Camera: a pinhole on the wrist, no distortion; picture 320 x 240 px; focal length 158.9 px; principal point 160.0 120.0 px. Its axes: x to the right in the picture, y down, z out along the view. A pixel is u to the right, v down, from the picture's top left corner.
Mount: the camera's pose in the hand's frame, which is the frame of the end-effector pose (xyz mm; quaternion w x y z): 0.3 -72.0 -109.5 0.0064 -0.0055 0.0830 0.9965
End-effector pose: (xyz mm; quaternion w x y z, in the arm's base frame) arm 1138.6 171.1 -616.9 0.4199 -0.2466 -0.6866 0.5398
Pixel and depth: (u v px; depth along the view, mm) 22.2 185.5 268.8
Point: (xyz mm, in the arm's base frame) 885.2 217.0 -424.8
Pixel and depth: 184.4 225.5 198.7
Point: 1084.9 36.6 -474.3
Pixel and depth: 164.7 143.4 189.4
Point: 1081.4 101.3 -559.9
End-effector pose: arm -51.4 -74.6 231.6 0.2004 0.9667 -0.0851 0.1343
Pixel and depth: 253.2 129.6 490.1
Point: -240.7 -181.1 -192.0
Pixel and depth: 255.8 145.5 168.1
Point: -120.6 -24.6 123.4
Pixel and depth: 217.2 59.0 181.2
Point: -107.0 -115.4 172.0
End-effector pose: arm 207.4 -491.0 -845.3 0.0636 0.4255 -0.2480 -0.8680
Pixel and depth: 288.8 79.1 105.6
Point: 272.6 -444.3 -803.1
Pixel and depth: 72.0 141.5 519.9
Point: -286.5 -373.2 -857.8
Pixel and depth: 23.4 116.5 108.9
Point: 155.3 -475.6 -937.2
